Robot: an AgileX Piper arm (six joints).
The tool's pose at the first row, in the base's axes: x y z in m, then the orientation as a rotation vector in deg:
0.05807 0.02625 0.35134 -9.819 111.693 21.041
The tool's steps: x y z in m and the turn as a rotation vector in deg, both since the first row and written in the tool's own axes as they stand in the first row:
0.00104 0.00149 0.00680 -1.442 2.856 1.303
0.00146 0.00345 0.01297 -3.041 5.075 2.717
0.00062 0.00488 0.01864 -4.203 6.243 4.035
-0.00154 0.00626 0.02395 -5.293 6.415 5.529
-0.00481 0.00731 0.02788 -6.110 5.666 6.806
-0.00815 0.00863 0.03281 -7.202 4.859 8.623
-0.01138 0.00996 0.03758 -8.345 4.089 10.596
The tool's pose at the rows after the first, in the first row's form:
0.06316 0.02997 0.34820 -10.100 114.471 23.264
0.06780 0.03389 0.34594 -10.236 116.589 25.758
0.07267 0.03708 0.34492 -9.949 117.710 27.787
0.07776 0.04004 0.34523 -9.219 117.863 29.879
0.08218 0.04217 0.34699 -8.328 117.112 31.551
0.08743 0.04489 0.34851 -7.068 116.284 33.847
0.09249 0.04757 0.34998 -5.693 115.462 36.287

